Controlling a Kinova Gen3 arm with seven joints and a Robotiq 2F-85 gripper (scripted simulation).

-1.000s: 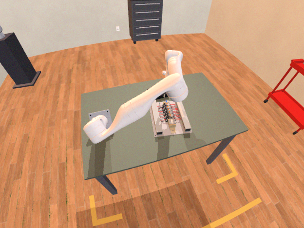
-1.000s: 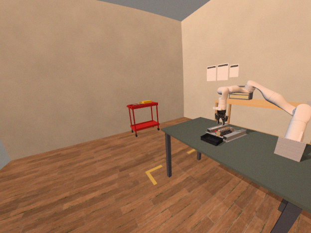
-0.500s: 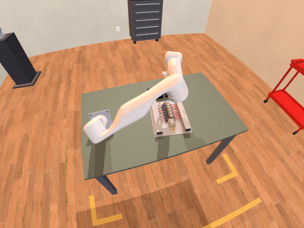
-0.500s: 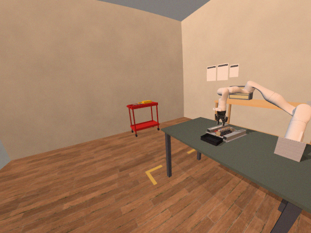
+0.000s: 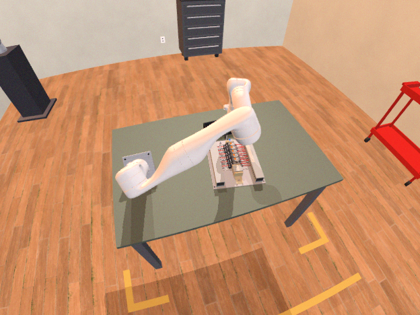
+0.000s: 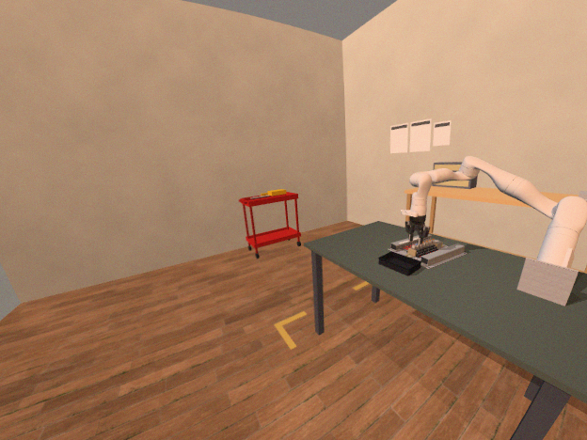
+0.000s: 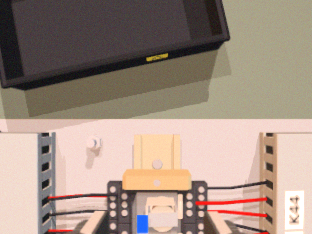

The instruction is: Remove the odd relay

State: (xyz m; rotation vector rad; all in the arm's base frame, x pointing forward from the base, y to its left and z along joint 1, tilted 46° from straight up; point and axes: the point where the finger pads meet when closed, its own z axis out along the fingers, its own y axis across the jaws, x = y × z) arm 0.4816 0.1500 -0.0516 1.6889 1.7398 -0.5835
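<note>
Now: the relay 40 mm below my hand. From my hand the other things lie so: black parts tray: 150 mm to the left, 80 mm below, 40 mm behind; then relay panel: 100 mm to the right, 70 mm below.
</note>
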